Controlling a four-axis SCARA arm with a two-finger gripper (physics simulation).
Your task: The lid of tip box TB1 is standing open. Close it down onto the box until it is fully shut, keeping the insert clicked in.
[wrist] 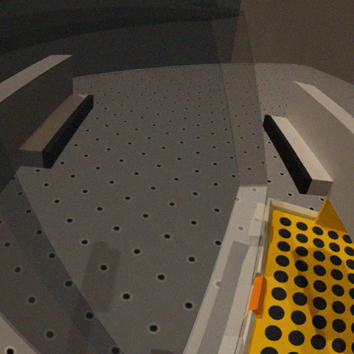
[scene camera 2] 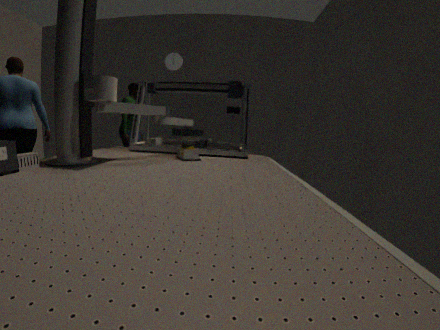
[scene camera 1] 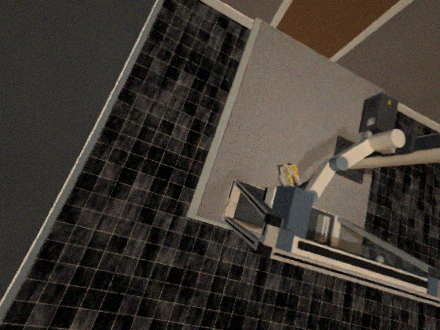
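Seen in the pictures: gripper, fingertip midpoint: (scene camera 2: 205,139) (scene camera 1: 284,171); arm's base, origin of the base link: (scene camera 2: 75,164).
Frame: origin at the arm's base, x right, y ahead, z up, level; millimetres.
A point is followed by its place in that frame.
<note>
Tip box TB1 (scene camera 1: 284,178) @(x -345, y 549, z 93 mm) (scene camera 2: 189,156) @(x -242, y 516, z 35 mm) (wrist: 290,206) stands on the perforated bench. Its yellow insert (scene camera 1: 292,171) (wrist: 310,265) with black holes lies in it; an orange tab (wrist: 257,295) shows at the left rim and a yellow tab (wrist: 329,217) stands up at the far end. The clear lid (wrist: 222,280) stands open along the box's left side in the wrist view; how far it leans is hard to tell. My gripper (wrist: 181,142) is shut to its narrowest stand, its fingertips still apart with nothing between them, beyond and left of the box in that view. The box's near part is cut off.
A framed gantry machine (scene camera 1: 296,212) @(x -548, y 753, z 501 mm) (scene camera 2: 162,149) @(x -450, y 291, z 40 mm) stands close beside the box. A dark instrument box (scene camera 1: 378,114) @(x 362, y -41, z 126 mm) stands farther off by the arm's base. The arm's column (scene camera 2: 67,100) @(x 67, y 34, z 288 mm) rises at the left in scene camera 2. The bench edge (scene camera 2: 345,215) @(x 347, y 1029, z 0 mm) runs along the right there.
</note>
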